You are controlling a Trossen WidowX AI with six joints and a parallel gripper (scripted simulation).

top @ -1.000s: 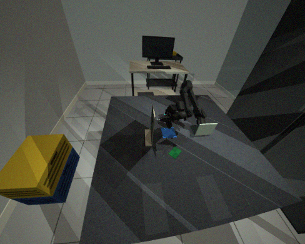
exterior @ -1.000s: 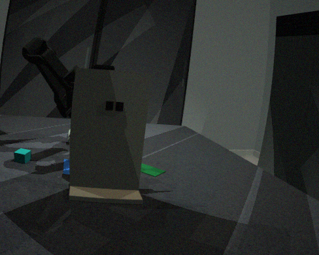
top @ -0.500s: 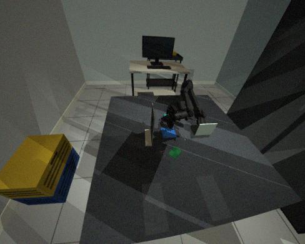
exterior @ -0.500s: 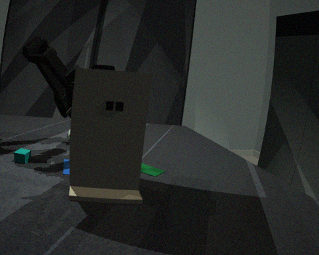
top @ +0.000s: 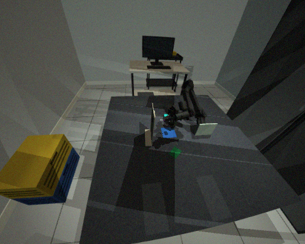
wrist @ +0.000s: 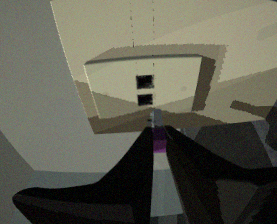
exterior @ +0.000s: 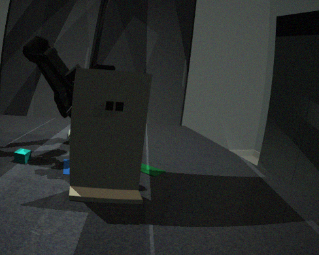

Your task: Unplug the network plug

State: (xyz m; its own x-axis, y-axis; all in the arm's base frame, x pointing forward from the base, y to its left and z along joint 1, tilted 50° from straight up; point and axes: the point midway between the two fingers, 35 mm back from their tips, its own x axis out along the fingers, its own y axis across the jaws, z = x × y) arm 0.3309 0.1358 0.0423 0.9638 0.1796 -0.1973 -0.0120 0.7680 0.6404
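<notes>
Right now my gripper tip is 8 cm short of the upright panel and 7 cm above it. From my gripper tip the other things lie so: purple-and-white plug: right at my gripper tip; teal cube: 10 cm behind, 26 cm to the right, 19 cm below.
</notes>
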